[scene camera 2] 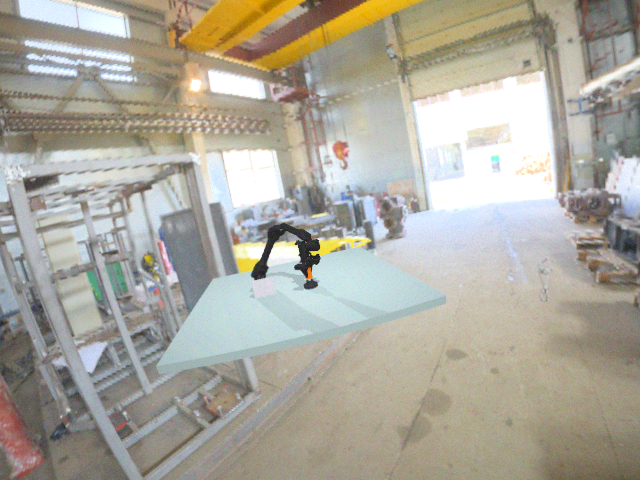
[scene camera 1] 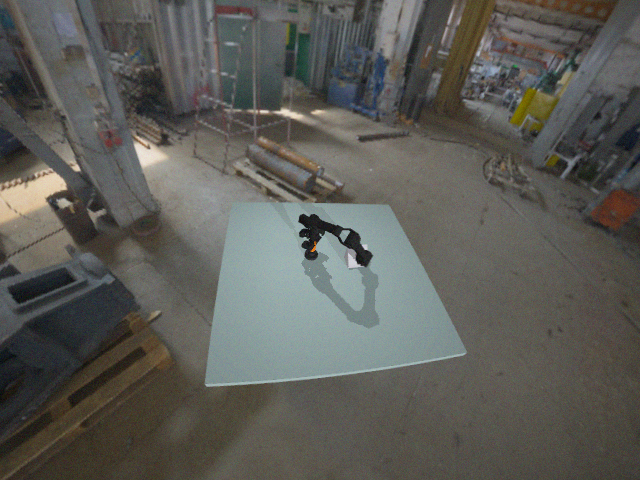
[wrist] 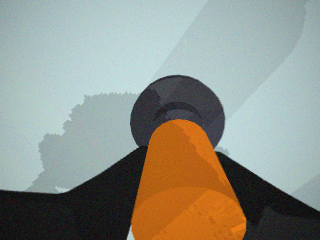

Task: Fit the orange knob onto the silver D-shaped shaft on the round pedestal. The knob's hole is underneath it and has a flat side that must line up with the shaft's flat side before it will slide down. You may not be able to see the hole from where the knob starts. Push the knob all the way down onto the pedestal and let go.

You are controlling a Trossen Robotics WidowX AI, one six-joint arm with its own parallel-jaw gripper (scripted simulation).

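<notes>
My gripper (wrist: 179, 154) is here in the wrist view, and with it I see an orange knob (wrist: 182, 183).
</notes>
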